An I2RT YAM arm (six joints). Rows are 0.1 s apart.
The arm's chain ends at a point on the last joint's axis. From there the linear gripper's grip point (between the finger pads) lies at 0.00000 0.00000 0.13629 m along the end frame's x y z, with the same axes.
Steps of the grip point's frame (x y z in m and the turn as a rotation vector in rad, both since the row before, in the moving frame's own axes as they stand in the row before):
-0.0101, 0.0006, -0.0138, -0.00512, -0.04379, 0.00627
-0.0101, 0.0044, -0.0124, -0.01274, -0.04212, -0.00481
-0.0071, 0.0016, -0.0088, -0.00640, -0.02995, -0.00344
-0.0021, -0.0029, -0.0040, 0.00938, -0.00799, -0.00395
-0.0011, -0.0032, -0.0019, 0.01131, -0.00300, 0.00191
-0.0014, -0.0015, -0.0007, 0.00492, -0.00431, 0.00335
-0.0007, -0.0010, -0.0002, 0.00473, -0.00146, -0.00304
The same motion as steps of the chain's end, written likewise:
-0.0041, -0.0001, -0.0137, -0.00512, -0.04379, 0.00627
-0.0044, 0.0027, -0.0123, -0.01274, -0.04212, -0.00481
-0.0030, 0.0007, -0.0087, -0.00640, -0.02995, -0.00344
-0.0010, -0.0016, -0.0040, 0.00938, -0.00799, -0.00395
-0.0007, -0.0017, -0.0019, 0.01131, -0.00300, 0.00191
-0.0008, -0.0008, -0.0007, 0.00492, -0.00431, 0.00335
-0.0005, -0.0004, -0.0002, 0.00473, -0.00146, -0.00304

